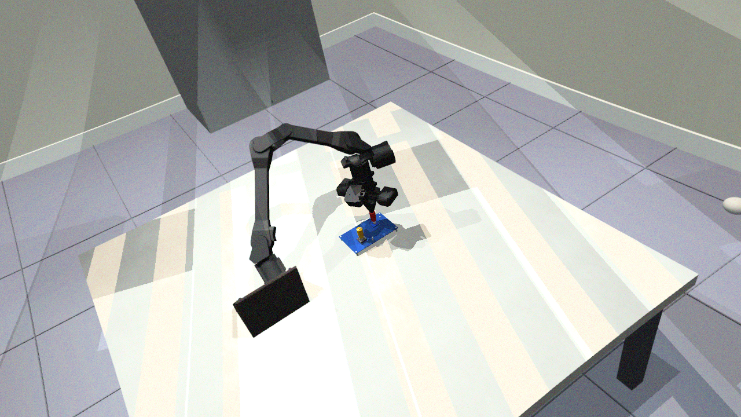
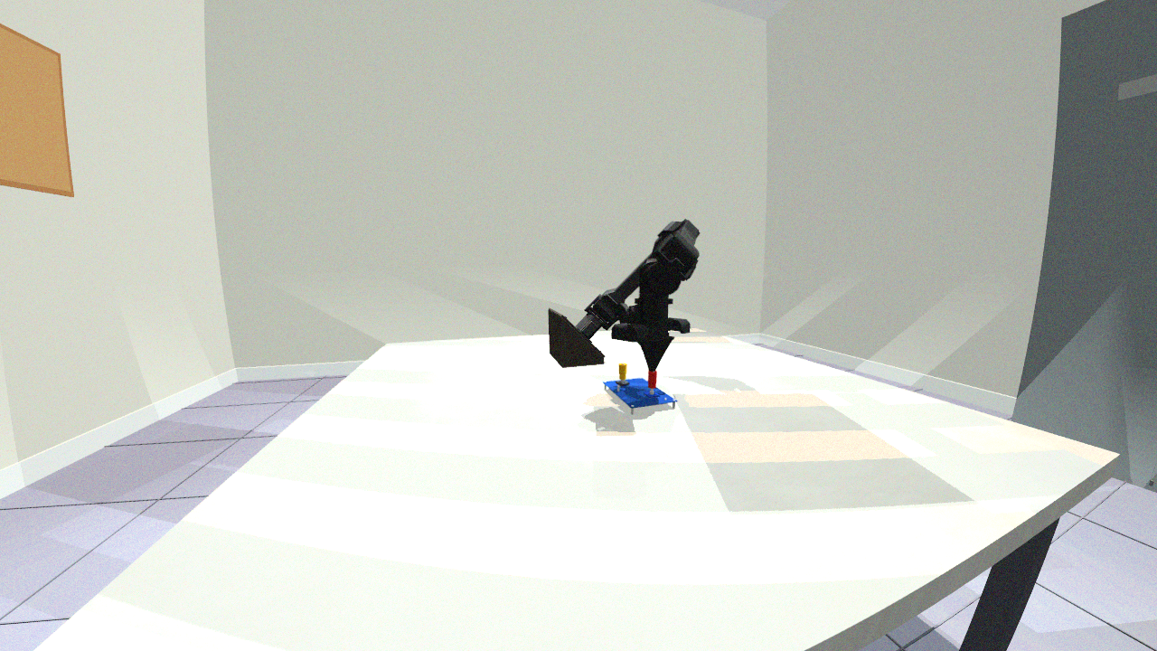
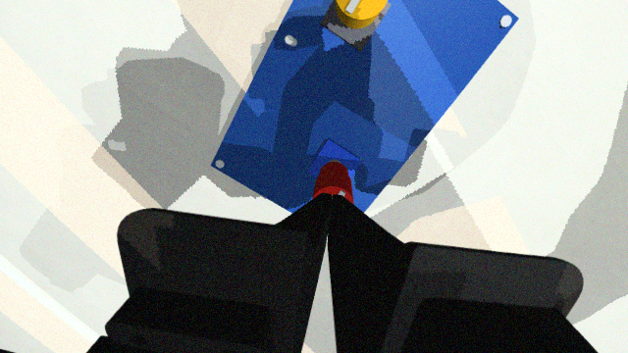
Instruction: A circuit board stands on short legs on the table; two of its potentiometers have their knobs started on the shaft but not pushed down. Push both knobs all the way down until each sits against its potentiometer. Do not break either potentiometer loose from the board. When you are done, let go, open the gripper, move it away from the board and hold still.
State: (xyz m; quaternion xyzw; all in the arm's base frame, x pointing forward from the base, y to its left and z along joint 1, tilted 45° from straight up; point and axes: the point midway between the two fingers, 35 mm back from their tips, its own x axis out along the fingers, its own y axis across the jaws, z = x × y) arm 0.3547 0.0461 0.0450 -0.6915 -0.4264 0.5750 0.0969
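My gripper tip is now 10 mm above the red knob. The rest, counted from my gripper tip: yellow knob: 70 mm behind, 40 mm to the right, 10 mm below.
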